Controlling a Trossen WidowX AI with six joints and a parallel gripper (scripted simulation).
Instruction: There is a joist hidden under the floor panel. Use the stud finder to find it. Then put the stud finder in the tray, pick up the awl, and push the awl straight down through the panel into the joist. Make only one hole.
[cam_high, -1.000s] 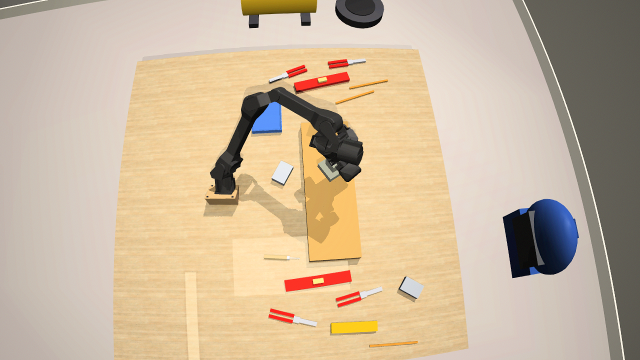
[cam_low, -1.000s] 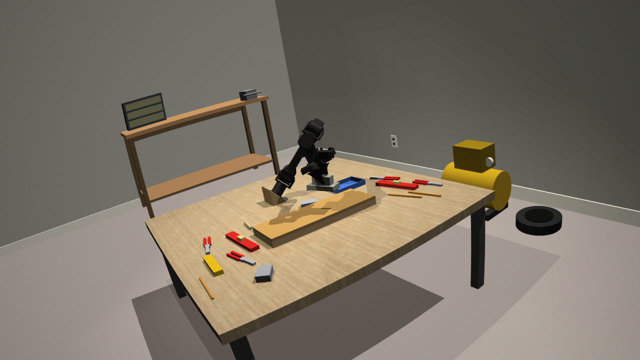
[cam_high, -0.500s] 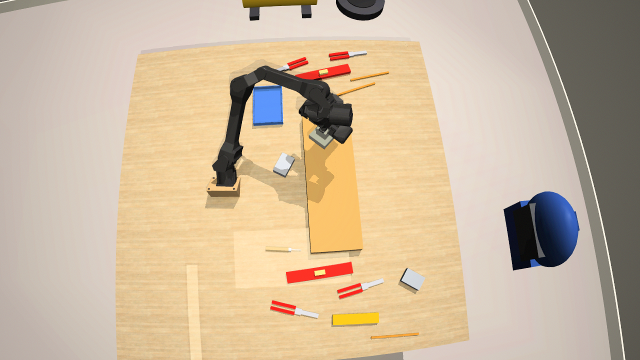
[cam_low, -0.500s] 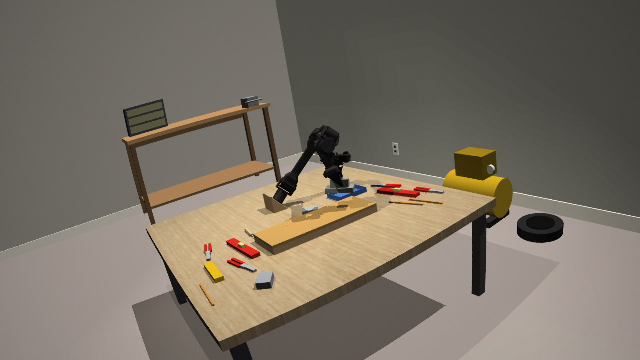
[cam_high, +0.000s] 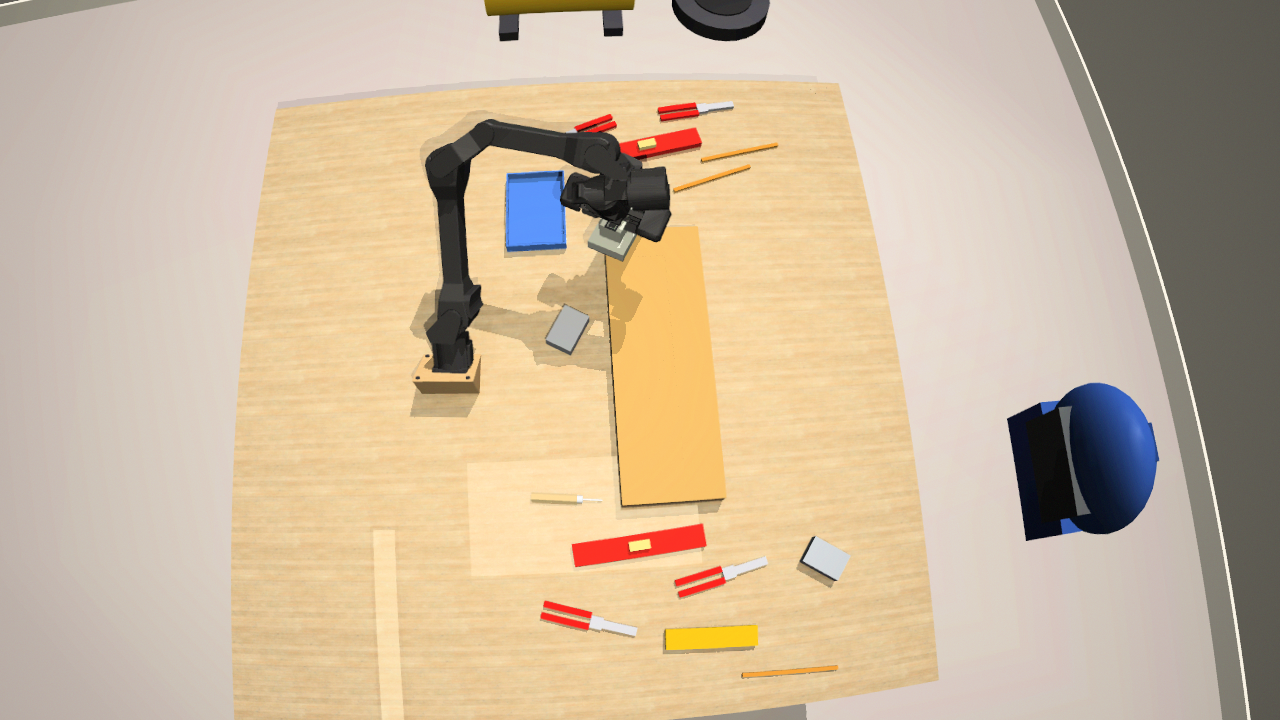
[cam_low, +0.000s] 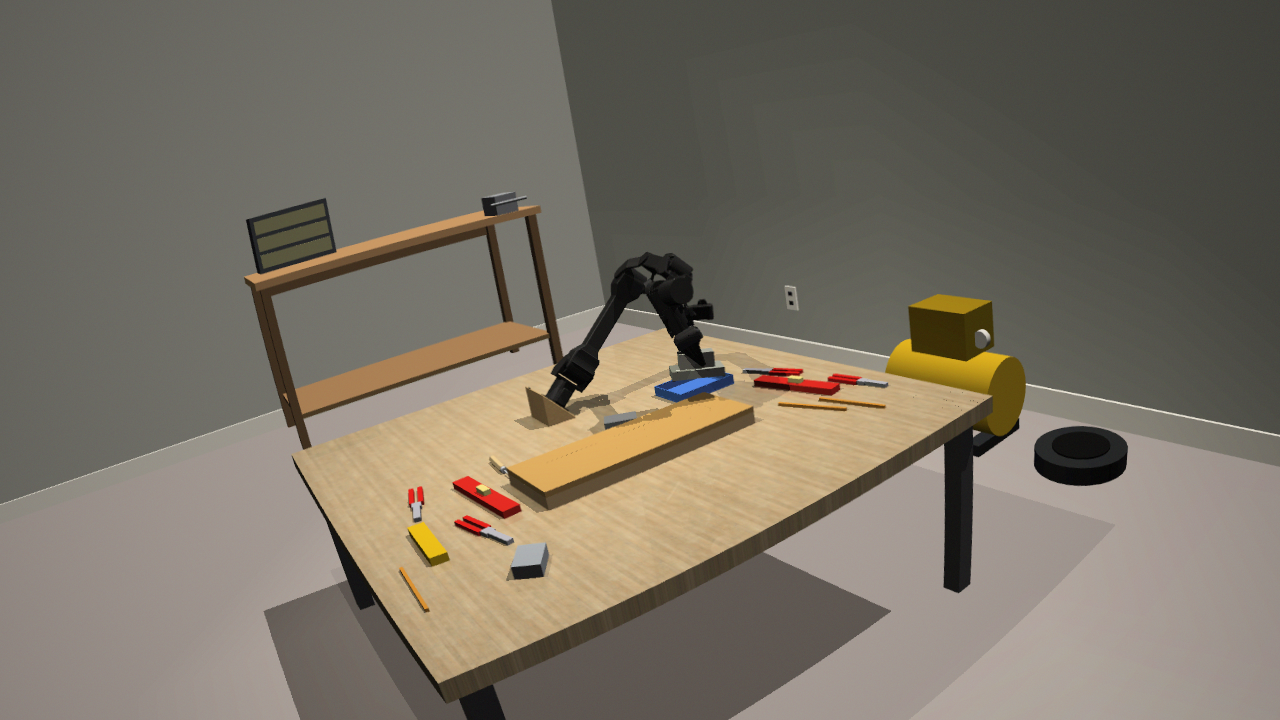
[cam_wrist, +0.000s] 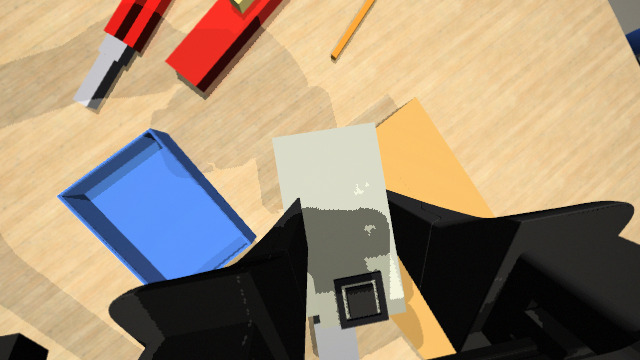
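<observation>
The stud finder is 3 cm to the right of my gripper tip, 2 cm above it and 1 cm behind it. Also, from my gripper tip: yellow block 74 cm to the right, 18 cm ahead, 11 cm below; awl 50 cm to the right, 11 cm below, 7 cm behind; blue tray 17 cm behind, 11 cm below, 6 cm to the left.
</observation>
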